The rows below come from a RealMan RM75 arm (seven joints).
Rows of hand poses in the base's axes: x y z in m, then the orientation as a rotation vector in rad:
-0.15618 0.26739 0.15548 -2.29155 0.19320 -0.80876
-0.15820 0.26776 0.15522 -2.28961 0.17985 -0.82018
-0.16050 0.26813 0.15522 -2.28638 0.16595 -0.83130
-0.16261 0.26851 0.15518 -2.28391 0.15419 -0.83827
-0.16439 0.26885 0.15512 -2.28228 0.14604 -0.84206
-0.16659 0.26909 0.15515 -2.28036 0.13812 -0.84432
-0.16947 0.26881 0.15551 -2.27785 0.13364 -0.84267
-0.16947 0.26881 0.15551 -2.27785 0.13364 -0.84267
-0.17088 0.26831 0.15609 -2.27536 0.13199 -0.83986
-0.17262 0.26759 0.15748 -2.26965 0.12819 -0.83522
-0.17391 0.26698 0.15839 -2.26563 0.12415 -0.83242
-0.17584 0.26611 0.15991 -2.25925 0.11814 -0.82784
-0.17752 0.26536 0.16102 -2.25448 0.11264 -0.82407
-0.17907 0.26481 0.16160 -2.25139 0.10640 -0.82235
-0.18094 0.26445 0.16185 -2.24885 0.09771 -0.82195
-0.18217 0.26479 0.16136 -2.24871 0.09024 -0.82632
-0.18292 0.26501 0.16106 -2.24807 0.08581 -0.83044
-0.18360 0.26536 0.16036 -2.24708 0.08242 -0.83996
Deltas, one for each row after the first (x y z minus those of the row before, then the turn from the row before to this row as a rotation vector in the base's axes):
-0.00202 0.00037 -0.00026 -0.00401 -0.01171 0.00569
-0.00230 0.00037 0.00000 -0.00294 -0.01203 0.00638
-0.00211 0.00038 -0.00004 -0.00210 -0.00849 0.00618
-0.00178 0.00034 -0.00006 -0.00127 -0.00517 0.00462
-0.00220 0.00024 0.00003 -0.00055 -0.00418 0.00505
-0.00288 -0.00028 0.00036 0.00179 -0.00084 0.00418
0.00000 0.00000 0.00000 0.00000 0.00000 0.00000
-0.00141 -0.00050 0.00058 0.00269 0.00070 0.00263
-0.00174 -0.00072 0.00139 0.00567 0.00041 0.00541
-0.00129 -0.00061 0.00091 0.00356 -0.00039 0.00459
-0.00193 -0.00087 0.00152 0.00577 -0.00042 0.00707
-0.00168 -0.00075 0.00111 0.00417 -0.00037 0.00611
-0.00155 -0.00055 0.00058 0.00192 -0.00148 0.00555
-0.00187 -0.00036 0.00025 0.00052 -0.00290 0.00665
-0.00123 0.00034 -0.00049 -0.00267 -0.00509 0.00357
-0.00075 0.00022 -0.00030 -0.00148 -0.00419 0.00166
-0.00068 0.00035 -0.00070 -0.00234 -0.00760 -0.00098

